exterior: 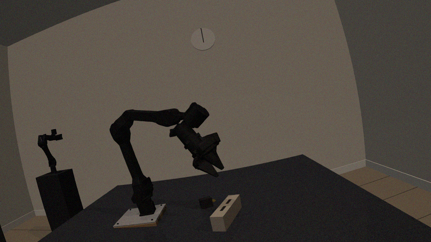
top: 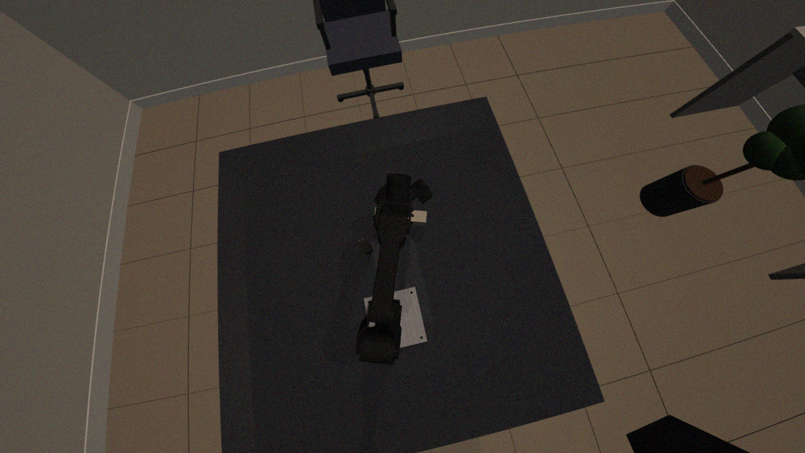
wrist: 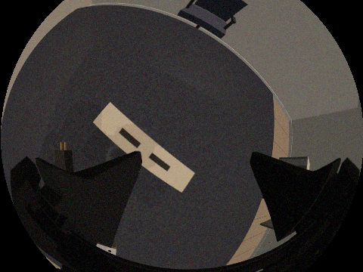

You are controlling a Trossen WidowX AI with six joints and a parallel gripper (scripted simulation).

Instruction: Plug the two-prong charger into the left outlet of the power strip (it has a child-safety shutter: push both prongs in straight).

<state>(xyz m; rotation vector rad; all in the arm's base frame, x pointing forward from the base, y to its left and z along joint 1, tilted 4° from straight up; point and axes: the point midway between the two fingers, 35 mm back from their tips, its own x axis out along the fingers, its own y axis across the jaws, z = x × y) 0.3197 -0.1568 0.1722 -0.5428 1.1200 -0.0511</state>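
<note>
Right now my gripper tip is 190 mm to the right of the two-prong charger, 160 mm above it and 60 mm past it.
</note>
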